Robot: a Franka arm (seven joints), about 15 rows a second.
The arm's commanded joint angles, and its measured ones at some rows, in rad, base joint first. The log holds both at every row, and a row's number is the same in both.
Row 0, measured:
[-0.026, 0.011, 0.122, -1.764, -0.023, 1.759, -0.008]
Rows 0 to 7, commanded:
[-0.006, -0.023, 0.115, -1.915, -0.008, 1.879, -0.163]
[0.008, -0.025, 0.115, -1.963, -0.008, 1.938, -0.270]
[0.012, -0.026, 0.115, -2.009, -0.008, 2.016, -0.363]
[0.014, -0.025, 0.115, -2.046, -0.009, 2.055, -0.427]
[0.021, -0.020, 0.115, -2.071, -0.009, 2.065, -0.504]
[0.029, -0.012, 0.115, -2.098, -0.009, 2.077, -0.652]
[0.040, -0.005, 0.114, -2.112, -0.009, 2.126, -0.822]
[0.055, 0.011, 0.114, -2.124, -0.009, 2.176, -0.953]
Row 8, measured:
[0.022, 0.015, 0.123, -2.072, -0.023, 2.087, -0.691]
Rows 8 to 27, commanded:
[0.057, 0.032, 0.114, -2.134, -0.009, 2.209, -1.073]
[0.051, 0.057, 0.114, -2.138, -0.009, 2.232, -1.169]
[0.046, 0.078, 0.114, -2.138, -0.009, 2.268, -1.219]
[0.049, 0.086, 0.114, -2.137, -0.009, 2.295, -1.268]
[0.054, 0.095, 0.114, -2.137, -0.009, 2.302, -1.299]
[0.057, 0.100, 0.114, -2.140, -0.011, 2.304, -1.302]
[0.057, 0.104, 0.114, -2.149, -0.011, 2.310, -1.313]
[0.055, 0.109, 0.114, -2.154, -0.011, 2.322, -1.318]
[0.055, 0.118, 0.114, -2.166, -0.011, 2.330, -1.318]
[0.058, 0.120, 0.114, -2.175, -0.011, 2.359, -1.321]
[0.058, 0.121, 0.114, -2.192, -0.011, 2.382, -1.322]
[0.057, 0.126, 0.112, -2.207, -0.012, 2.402, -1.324]
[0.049, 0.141, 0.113, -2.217, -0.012, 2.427, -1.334]
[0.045, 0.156, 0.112, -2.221, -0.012, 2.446, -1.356]
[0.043, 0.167, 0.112, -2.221, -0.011, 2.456, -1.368]
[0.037, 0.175, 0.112, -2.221, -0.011, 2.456, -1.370]
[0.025, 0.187, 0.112, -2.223, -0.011, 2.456, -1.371]
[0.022, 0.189, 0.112, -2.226, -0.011, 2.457, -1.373]
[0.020, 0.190, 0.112, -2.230, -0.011, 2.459, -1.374]
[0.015, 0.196, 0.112, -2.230, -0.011, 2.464, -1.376]
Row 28, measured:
[0.031, 0.194, 0.106, -2.212, -0.023, 2.435, -1.351]
